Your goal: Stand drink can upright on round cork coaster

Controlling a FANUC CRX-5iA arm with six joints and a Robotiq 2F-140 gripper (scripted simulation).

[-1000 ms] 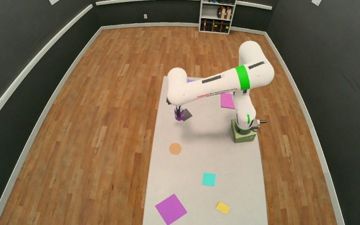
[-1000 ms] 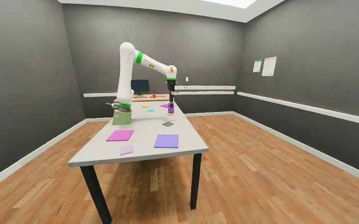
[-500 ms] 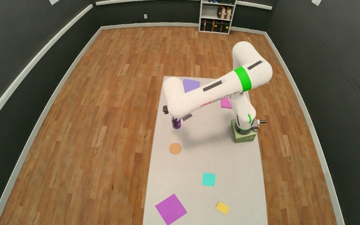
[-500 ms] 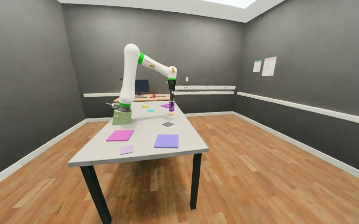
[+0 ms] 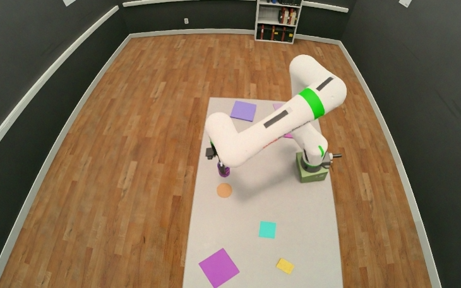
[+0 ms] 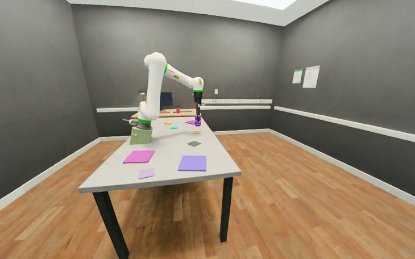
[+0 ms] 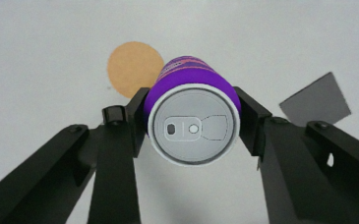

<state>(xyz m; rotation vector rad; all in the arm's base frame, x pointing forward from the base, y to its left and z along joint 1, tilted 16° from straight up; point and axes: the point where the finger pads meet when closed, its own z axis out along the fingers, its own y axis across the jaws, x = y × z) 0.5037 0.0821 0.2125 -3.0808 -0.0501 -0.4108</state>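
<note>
Right now the round cork coaster is 1 cm behind my hand, 8 cm to the left of it and 19 cm below it. The rest, counted from my hand: dark square coaster: 6 cm behind, 25 cm to the right, 20 cm below; drink can: 3 cm below; teal square: 28 cm behind, 31 cm to the left, 19 cm below.
</note>
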